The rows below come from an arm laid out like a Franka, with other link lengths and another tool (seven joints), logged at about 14 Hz.
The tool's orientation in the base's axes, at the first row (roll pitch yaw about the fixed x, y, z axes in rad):
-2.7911, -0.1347, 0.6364
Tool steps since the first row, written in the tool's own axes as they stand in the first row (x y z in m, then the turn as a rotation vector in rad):
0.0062, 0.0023, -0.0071, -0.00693, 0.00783, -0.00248
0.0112, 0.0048, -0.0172, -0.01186, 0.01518, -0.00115
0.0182, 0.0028, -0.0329, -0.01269, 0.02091, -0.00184
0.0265, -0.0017, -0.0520, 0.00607, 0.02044, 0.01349
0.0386, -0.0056, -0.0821, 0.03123, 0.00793, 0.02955
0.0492, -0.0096, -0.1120, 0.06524, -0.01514, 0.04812
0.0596, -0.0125, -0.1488, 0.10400, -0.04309, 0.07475
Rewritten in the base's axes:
0.0070, -0.0005, 0.0067, -0.00061, -0.01065, -0.00129
0.0135, -0.0029, 0.0159, -0.00030, -0.01844, -0.00569
0.0195, -0.0029, 0.0321, 0.00252, -0.02334, -0.00711
0.0254, -0.0014, 0.0525, 0.01562, -0.00657, -0.01869
0.0359, -0.0020, 0.0835, 0.02658, 0.02299, -0.02601
0.0450, -0.0034, 0.1141, 0.03804, 0.06634, -0.03087
0.0553, -0.0080, 0.1507, 0.04956, 0.11886, -0.04094

